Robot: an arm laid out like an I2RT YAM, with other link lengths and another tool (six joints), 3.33 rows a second.
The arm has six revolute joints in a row. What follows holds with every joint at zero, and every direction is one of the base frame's. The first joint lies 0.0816 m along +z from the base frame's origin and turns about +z. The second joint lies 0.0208 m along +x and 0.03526 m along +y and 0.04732 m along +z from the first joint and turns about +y. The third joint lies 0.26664 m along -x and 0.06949 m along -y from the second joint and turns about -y. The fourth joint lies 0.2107 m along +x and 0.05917 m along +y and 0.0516 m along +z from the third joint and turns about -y. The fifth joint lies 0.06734 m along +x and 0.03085 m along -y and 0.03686 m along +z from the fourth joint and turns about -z. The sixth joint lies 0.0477 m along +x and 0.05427 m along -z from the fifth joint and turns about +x. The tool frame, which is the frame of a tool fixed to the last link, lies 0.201 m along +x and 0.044 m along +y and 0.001 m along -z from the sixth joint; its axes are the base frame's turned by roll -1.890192, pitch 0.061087 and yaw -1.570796 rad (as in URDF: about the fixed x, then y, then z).
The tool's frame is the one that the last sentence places.
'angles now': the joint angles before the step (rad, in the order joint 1, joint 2, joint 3, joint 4, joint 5, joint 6). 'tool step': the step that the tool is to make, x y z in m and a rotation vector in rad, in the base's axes. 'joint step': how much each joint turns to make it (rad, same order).
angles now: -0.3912 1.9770 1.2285 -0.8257 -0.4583 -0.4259
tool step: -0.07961 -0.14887 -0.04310 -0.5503 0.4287 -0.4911
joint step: -0.0592 0.0000 0.0000 -0.1113 0.6606 0.4684
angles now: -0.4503 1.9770 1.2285 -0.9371 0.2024 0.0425
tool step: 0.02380 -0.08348 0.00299 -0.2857 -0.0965 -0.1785
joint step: -0.0390 0.0000 0.0001 0.1701 0.2067 0.1526
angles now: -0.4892 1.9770 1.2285 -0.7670 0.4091 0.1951
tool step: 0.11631 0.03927 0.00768 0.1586 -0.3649 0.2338
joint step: 0.0015 0.0000 0.0001 0.2907 -0.3513 -0.1689
